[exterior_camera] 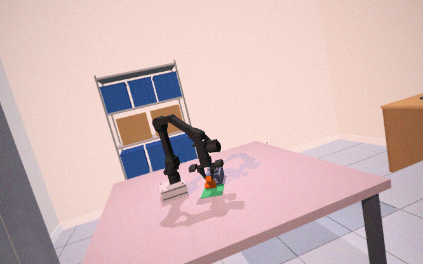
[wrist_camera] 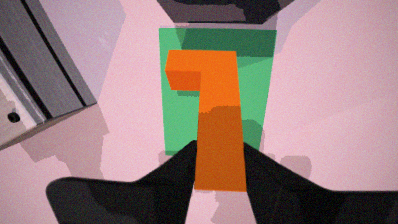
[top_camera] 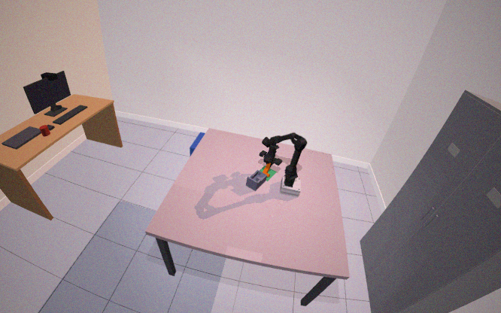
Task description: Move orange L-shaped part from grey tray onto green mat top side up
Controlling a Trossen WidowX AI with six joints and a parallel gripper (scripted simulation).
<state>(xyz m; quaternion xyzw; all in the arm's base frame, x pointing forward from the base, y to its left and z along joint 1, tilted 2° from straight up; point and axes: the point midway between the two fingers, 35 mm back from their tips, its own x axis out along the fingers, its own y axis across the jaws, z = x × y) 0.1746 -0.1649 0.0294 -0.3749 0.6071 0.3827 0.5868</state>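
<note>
Right now the orange L-shaped part is 3 cm to the left of my gripper tip and 3 cm below it. Round my gripper tip: green mat: 1 cm ahead, 2 cm to the left, 8 cm below.
</note>
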